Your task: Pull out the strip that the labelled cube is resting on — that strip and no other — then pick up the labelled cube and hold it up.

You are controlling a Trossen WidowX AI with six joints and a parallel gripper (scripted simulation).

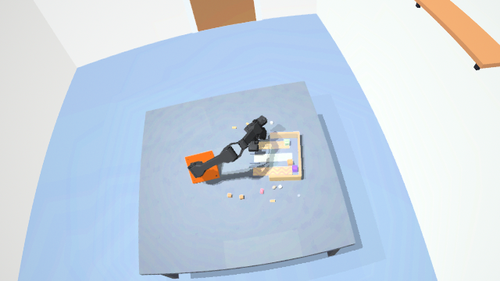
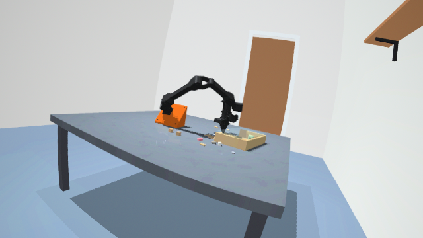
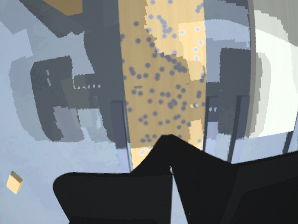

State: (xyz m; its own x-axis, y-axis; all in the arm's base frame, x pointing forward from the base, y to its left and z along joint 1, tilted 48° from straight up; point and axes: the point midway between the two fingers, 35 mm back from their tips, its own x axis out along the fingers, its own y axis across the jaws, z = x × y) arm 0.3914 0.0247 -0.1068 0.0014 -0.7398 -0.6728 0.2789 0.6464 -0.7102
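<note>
My gripper tip is now 90 mm short of the dotted strip and 30 mm to the left of it. From my gripper tip the other things lie so: labelled cube (200 mm ahead, 50 mm to the right, 20 mm above).
</note>
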